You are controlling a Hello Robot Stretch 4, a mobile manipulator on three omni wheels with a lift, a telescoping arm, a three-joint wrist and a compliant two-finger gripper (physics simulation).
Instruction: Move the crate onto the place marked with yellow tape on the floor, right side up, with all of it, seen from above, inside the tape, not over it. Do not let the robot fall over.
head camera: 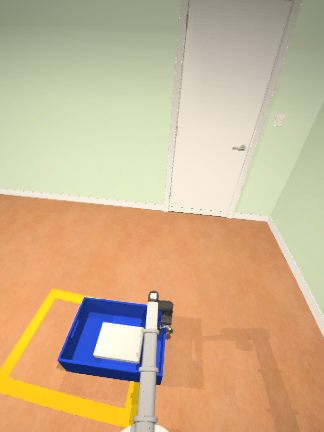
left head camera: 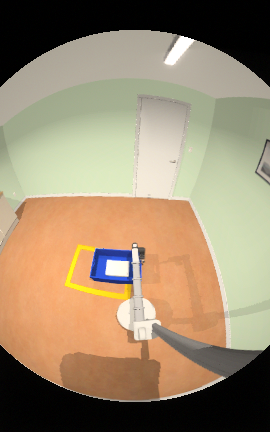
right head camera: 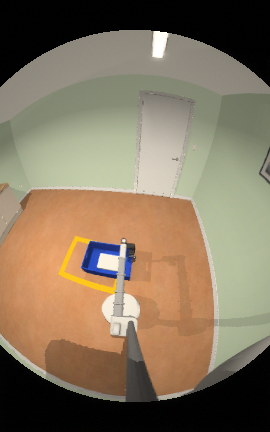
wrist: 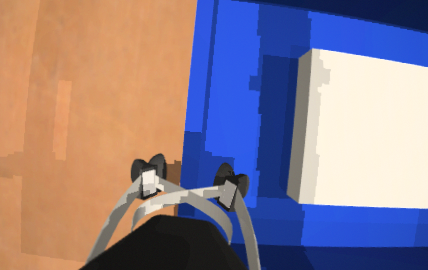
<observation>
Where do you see a blue crate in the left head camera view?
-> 97,271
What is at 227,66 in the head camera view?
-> A white door.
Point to a white door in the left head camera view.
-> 161,123
</observation>
